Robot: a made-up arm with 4 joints.
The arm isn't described. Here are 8 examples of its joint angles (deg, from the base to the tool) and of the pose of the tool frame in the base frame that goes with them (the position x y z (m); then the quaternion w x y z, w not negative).
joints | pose
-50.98 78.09 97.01 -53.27 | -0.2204 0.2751 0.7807 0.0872 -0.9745 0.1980 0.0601
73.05 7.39 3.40 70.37 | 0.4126 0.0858 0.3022 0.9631 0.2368 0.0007 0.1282
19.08 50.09 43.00 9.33 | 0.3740 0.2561 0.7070 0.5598 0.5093 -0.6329 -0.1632
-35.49 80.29 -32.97 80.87 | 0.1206 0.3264 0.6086 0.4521 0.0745 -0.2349 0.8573
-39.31 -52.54 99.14 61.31 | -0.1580 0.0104 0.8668 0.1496 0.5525 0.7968 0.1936
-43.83 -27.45 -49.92 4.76 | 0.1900 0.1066 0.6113 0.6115 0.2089 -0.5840 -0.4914
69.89 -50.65 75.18 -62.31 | 0.5694 -0.0597 0.4140 0.1490 -0.0802 -0.8939 -0.4152
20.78 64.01 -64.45 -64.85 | -0.0361 0.1508 0.6119 0.9364 -0.0765 -0.1530 -0.3063
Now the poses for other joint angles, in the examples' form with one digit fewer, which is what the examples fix.
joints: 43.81 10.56 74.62 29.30
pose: 0.522 0.057 0.665 0.549 0.118 -0.817 -0.131
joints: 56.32 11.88 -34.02 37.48
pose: 0.261 0.125 0.410 0.974 0.182 0.112 -0.076
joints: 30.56 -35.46 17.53 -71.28
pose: 0.504 0.044 0.487 0.050 -0.123 -0.624 -0.770
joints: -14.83 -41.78 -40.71 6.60
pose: 0.247 0.056 0.584 0.636 0.042 -0.471 -0.610
